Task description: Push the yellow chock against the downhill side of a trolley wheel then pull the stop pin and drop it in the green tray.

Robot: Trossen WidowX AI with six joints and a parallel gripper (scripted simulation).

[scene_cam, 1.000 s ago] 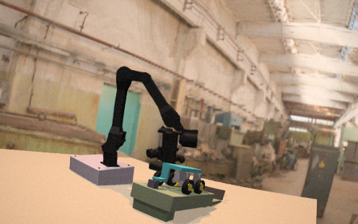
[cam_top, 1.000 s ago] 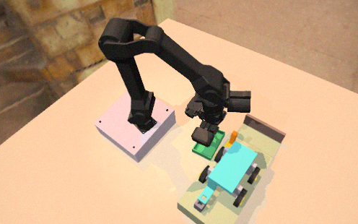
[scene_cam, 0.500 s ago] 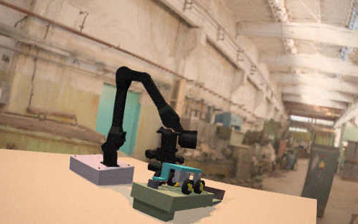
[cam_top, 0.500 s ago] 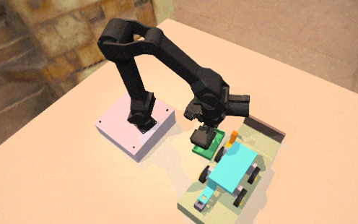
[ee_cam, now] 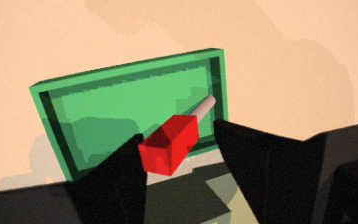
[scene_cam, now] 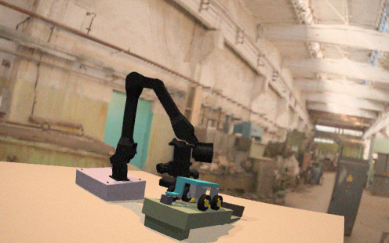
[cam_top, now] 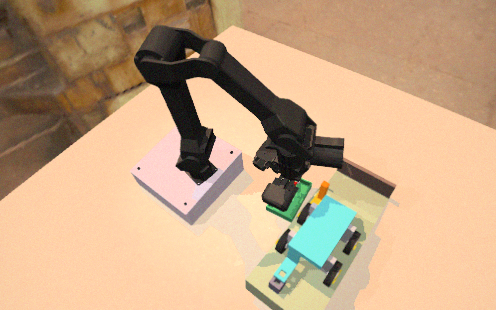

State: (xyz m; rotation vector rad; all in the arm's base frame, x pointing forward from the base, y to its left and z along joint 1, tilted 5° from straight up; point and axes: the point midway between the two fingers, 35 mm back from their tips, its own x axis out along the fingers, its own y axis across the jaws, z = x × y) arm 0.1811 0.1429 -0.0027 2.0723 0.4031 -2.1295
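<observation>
Now: gripper tip 8 cm short of the yellow chock, 1 cm to the left of it and 4 cm below it. Also, from my gripper tip: dark ramp lip 11 cm ahead, 16 cm to the left, 2 cm below; cyan trolley 15 cm ahead, 9 cm to the right, 7 cm above; red-headed stop pin 1 cm to the left, 1 cm below.
</observation>
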